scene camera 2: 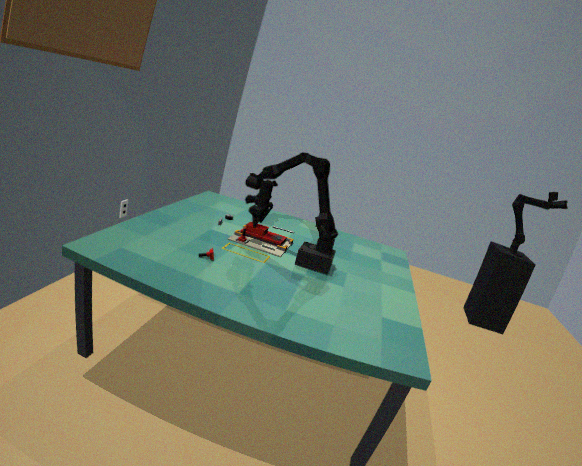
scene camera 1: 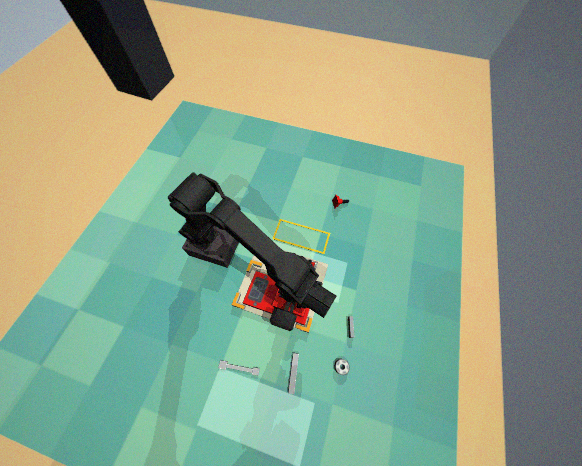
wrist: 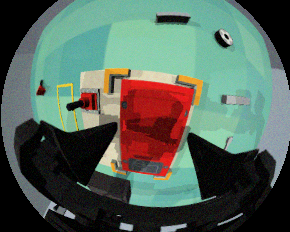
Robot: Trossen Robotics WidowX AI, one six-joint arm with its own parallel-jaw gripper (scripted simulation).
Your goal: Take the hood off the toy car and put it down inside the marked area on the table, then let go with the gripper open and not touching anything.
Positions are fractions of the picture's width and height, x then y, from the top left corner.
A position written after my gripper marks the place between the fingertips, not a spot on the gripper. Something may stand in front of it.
My gripper (wrist: 0.53, 0.57) is open and holds nothing. Also in view: a red hood (wrist: 0.53, 0.51).
